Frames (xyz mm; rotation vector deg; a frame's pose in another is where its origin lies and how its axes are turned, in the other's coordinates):
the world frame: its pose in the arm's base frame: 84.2 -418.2 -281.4 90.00 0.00 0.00
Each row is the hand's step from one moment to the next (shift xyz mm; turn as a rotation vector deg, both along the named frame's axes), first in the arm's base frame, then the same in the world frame.
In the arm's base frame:
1: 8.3 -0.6 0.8 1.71 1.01 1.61
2: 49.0 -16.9 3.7 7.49 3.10 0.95
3: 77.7 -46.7 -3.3 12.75 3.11 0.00
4: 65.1 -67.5 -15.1 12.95 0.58 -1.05
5: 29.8 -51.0 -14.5 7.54 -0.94 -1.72
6: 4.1 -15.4 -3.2 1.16 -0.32 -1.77
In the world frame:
1: 8.3 0.8 0.6 1.71 1.61 -1.01
2: 49.0 3.7 16.9 7.49 0.95 -3.10
3: 77.7 -3.3 46.7 12.75 0.00 -3.11
4: 65.1 -15.1 67.5 12.95 -1.05 -0.58
5: 29.8 -14.5 51.0 7.54 -1.72 0.94
6: 4.1 -3.2 15.4 1.16 -1.77 0.32

